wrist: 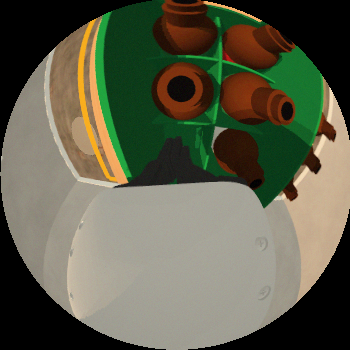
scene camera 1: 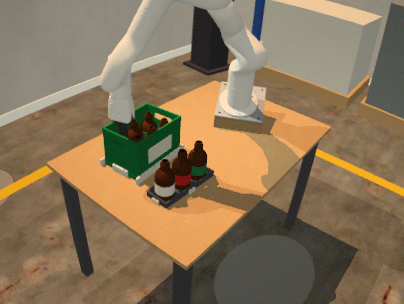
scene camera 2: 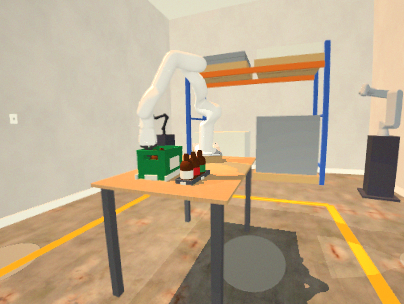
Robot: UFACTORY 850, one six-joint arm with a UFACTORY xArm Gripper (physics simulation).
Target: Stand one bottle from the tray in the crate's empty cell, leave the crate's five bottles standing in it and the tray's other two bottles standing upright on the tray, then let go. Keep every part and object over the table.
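Note:
The green crate [scene camera 1: 117,154] [scene camera 2: 147,170] [wrist: 300,70] holds five brown bottles; in the wrist view two stand in the left column [wrist: 184,37] [wrist: 161,91] and three in the right [wrist: 250,47] [wrist: 242,97] [wrist: 235,150]. The crate's empty cell is at the lower left there. My gripper [scene camera 1: 124,131] [wrist: 176,147] is shut and empty, its fingers pointing down inside the crate at that cell; the scene views hide its fingertips. The dark tray [scene camera 1: 175,199] [scene camera 2: 207,174] holds three upright bottles: white-labelled [scene camera 1: 165,180], red-labelled [scene camera 1: 182,171] and green-labelled [scene camera 1: 198,161].
The crate walls stand close around my fingers, and a crate bottle [scene camera 1: 134,132] is right beside them. The tray lies alongside the crate on the wooden table [scene camera 1: 240,150] [scene camera 2: 225,191]. The arm's base plate [scene camera 1: 240,119] is at the table's back.

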